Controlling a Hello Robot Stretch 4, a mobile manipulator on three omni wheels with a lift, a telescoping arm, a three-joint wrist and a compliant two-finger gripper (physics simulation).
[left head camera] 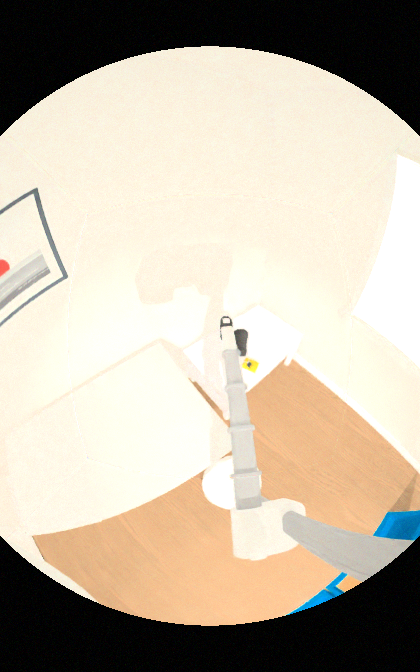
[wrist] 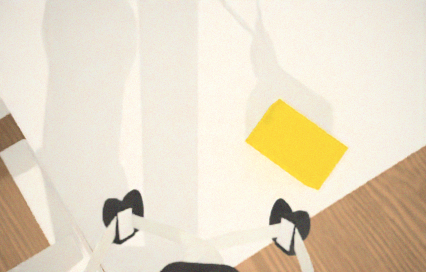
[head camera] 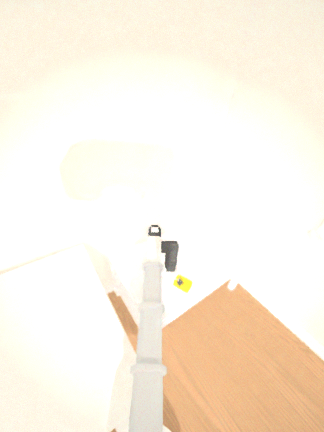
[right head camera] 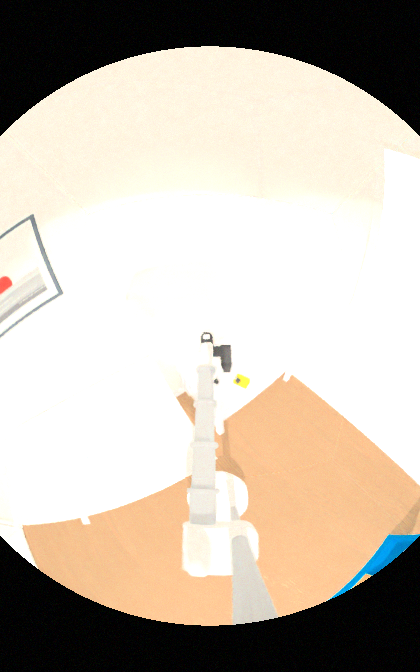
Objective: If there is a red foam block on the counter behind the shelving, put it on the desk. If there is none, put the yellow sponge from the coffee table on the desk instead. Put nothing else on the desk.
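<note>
The yellow sponge lies on a white low table, near its edge. My gripper is open with its fingers wide apart and nothing between them. In the wrist view the sponge is above and right of the midpoint between the fingertips, beyond the right fingertip. In the head views one dark fingertip overlaps the sponge; I cannot tell the height between them. The red foam block, the counter and the shelving do not show recognisably.
A large pale flat-topped piece of furniture stands left of the arm, close to the white table. Wooden floor lies right of the arm. A blue-edged object is at lower right. A framed picture hangs on the left wall.
</note>
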